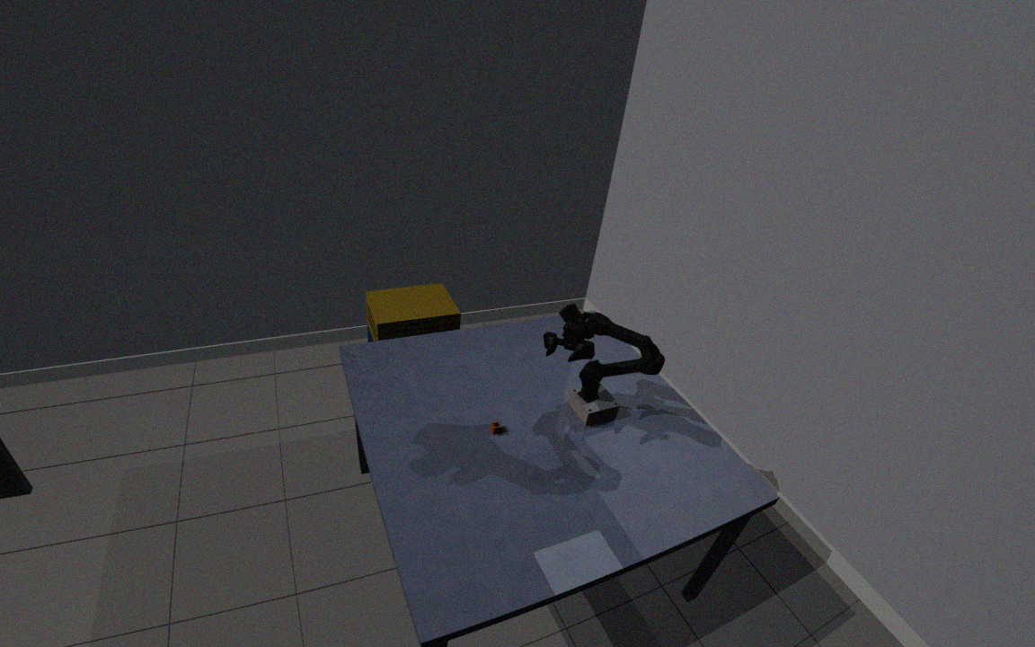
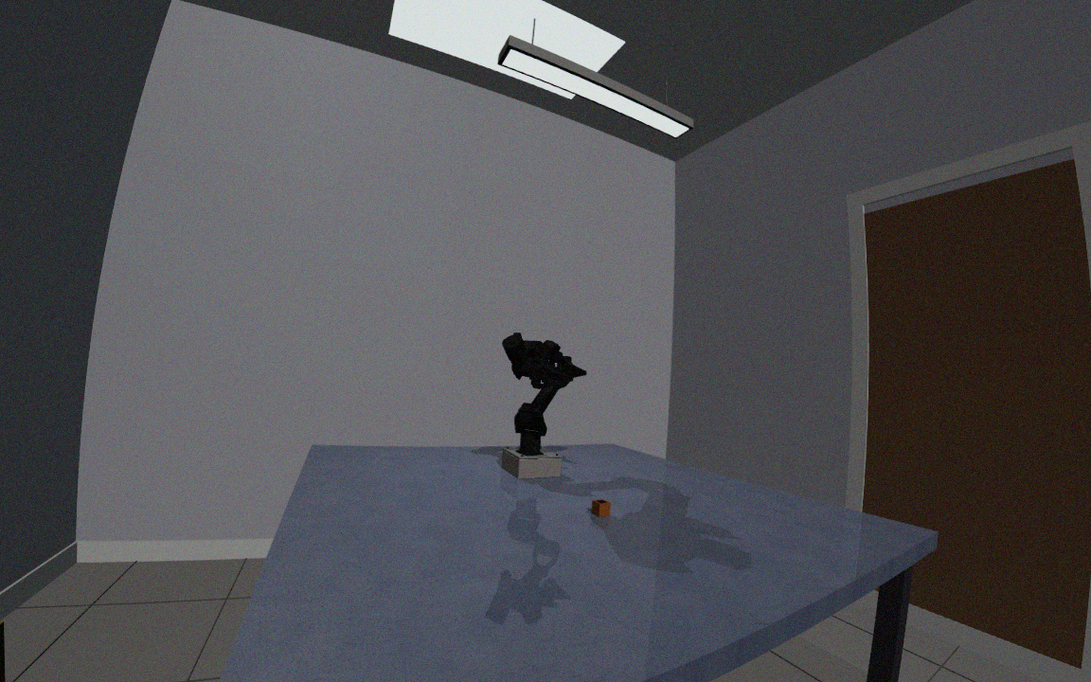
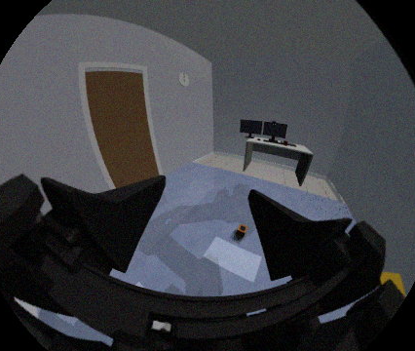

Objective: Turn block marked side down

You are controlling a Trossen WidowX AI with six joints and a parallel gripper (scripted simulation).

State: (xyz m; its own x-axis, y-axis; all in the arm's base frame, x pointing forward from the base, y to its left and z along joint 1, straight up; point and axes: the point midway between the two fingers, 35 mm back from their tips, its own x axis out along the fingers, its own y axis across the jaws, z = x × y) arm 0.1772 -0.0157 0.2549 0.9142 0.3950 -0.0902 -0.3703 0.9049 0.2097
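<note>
Right now the orange block is 17 cm ahead of my gripper tip, 6 cm to the right of it and 29 cm below it.
</note>
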